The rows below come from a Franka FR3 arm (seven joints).
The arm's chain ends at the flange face. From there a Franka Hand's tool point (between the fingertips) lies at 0.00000 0.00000 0.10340 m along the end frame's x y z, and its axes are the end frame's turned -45 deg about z.
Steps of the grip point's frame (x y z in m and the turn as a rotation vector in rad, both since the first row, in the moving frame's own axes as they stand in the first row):
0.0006 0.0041 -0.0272 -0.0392 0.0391 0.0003
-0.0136 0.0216 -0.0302 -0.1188 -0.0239 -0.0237
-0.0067 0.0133 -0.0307 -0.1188 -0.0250 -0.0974
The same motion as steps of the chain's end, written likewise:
-0.0024 0.0025 -0.0270 -0.0001 0.0554 0.0003
-0.0014 0.0146 -0.0294 -0.1009 0.0671 -0.0237
-0.0027 0.0040 -0.0299 -0.1017 0.0663 -0.0974

